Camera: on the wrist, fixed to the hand. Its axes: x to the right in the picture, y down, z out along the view.
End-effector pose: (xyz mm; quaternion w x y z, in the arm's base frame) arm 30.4 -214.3 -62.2 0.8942 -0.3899 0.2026 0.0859
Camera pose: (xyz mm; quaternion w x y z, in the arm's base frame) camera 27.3 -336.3 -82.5 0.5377 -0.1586 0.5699 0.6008
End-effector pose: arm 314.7 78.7 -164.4 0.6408 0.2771 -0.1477 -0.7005
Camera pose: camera 317.8 96.9 -286.7 0.9599 0.2190 -0.1748 -0.0115
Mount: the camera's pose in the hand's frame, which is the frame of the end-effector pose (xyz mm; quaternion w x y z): 6.4 -68.7 -102.7 0.7097 -0.0049 0.1800 0.6811
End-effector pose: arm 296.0 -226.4 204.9 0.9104 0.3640 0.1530 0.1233
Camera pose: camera 271.8 -208.5 84.9 0.5364 0.3359 0.0239 0.7739
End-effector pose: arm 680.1 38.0 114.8 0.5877 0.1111 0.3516 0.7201
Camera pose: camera 672.2 9.6 -5.4 0.1361 -0.1858 -0.2761 -0.9331
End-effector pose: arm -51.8 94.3 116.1 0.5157 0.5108 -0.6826 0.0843
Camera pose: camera 65.9 124.5 139.5 0.4340 -0.1201 -0.7400 0.4997
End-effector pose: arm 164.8 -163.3 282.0 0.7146 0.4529 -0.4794 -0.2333
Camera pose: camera 266.6 -157.7 211.8 0.7546 0.0334 -0.5189 0.4003
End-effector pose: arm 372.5 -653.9 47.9 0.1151 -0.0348 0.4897 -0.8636
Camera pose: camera 337.2 -535.4 53.0 0.5815 0.4637 0.3962 -0.5383
